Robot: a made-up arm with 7 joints.
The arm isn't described. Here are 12 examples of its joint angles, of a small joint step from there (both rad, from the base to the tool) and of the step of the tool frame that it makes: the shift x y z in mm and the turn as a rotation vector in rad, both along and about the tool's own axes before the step.
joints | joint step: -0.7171 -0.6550 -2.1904 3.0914 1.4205 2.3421 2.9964 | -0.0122 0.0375 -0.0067 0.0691 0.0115 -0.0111 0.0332
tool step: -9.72 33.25 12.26 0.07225 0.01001 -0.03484
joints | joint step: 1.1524 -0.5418 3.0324 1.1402 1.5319 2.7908 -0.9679 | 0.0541 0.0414 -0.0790 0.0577 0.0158 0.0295 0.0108
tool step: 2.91 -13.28 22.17 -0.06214 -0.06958 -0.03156
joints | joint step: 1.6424 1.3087 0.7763 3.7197 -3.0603 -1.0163 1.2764 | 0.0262 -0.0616 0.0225 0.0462 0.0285 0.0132 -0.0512
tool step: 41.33 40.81 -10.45 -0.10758 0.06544 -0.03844
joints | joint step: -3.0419 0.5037 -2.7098 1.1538 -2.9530 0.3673 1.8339 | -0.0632 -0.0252 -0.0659 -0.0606 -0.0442 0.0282 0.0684
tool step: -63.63 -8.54 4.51 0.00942 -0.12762 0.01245
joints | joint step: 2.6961 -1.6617 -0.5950 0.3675 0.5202 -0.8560 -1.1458 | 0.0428 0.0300 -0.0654 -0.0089 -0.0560 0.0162 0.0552
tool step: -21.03 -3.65 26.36 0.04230 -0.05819 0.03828
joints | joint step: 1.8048 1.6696 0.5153 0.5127 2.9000 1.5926 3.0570 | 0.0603 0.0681 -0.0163 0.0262 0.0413 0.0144 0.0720
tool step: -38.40 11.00 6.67 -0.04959 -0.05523 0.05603
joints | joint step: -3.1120 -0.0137 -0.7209 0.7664 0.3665 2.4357 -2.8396 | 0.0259 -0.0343 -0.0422 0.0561 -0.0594 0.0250 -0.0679
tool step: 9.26 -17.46 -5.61 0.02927 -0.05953 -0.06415
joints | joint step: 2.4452 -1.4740 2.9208 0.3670 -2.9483 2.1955 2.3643 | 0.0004 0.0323 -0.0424 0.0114 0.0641 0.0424 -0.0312
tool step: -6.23 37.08 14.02 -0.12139 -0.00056 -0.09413
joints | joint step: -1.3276 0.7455 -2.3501 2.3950 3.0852 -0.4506 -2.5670 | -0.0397 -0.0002 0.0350 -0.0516 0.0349 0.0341 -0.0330
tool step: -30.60 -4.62 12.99 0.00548 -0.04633 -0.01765
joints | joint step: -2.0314 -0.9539 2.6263 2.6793 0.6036 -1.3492 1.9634 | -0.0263 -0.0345 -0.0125 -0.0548 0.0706 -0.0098 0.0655
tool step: 37.16 10.41 -21.09 -0.02807 0.07945 0.00875
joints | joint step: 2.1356 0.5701 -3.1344 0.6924 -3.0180 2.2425 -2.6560 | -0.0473 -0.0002 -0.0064 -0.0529 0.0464 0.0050 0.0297
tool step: 9.05 16.79 -15.78 -0.03471 -0.02719 -0.05577
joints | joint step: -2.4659 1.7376 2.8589 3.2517 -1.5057 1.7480 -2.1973 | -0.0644 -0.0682 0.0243 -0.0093 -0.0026 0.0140 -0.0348
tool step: 43.77 22.77 -57.04 -0.06220 -0.01380 -0.10341
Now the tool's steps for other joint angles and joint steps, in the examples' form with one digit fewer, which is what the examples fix.
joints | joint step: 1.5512 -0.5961 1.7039 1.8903 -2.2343 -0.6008 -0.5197 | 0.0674 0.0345 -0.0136 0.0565 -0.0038 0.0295 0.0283
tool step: -31.1 21.1 -25.4 -0.0562 -0.1064 0.0077
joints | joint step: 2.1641 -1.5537 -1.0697 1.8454 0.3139 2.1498 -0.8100 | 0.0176 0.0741 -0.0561 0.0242 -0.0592 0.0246 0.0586
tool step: 4.3 26.4 9.0 -0.0331 -0.0871 0.1662
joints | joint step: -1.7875 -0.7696 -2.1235 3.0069 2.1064 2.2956 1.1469 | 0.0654 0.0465 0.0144 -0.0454 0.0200 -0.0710 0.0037
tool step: 36.1 -13.5 17.3 0.0823 -0.0850 0.0259
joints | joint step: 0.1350 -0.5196 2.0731 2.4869 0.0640 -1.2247 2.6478 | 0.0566 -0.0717 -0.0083 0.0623 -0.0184 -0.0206 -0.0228
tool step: -41.4 43.9 -4.7 -0.0175 -0.0897 0.0508
